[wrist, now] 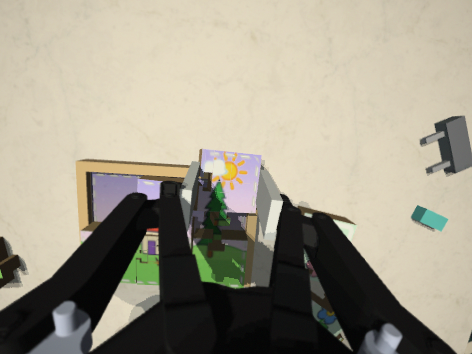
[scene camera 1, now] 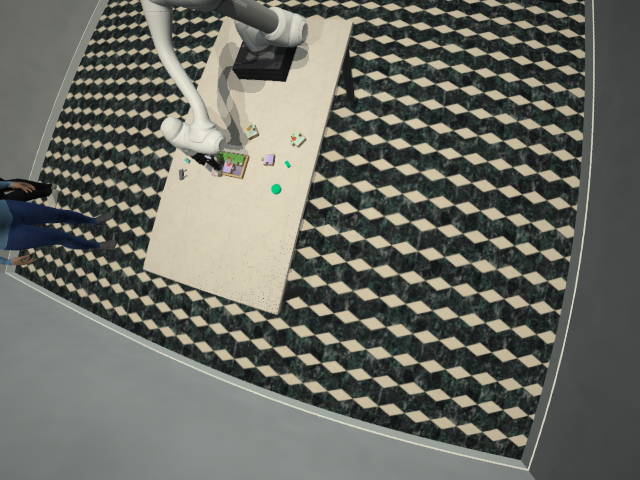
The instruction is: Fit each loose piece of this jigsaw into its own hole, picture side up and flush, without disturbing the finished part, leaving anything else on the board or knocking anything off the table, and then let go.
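My gripper (scene camera 1: 212,164) (wrist: 228,181) is shut on a lilac jigsaw piece (wrist: 242,192) with a sun, held over the right end of the wooden-framed puzzle board (scene camera 1: 245,166) (wrist: 135,164) as the wrist view shows it. The piece sticks out past the frame's upper edge in that view; its height above the board is unclear. The board shows green ground, a tree and a house part; black fingers hide much of it. A pale green piece (wrist: 346,228) lies beside the board, partly hidden by a finger. Loose on the table are a lilac piece (scene camera 1: 268,159) and two pale green pieces (scene camera 1: 251,131) (scene camera 1: 298,138).
A dark grey two-pronged object (scene camera 1: 181,174) (wrist: 454,145) and a teal block (scene camera 1: 187,160) (wrist: 430,218) lie near the table's left edge. A green disc (scene camera 1: 276,189) and small green block (scene camera 1: 287,164) lie right of the board in the scene view. A person stands left of the table.
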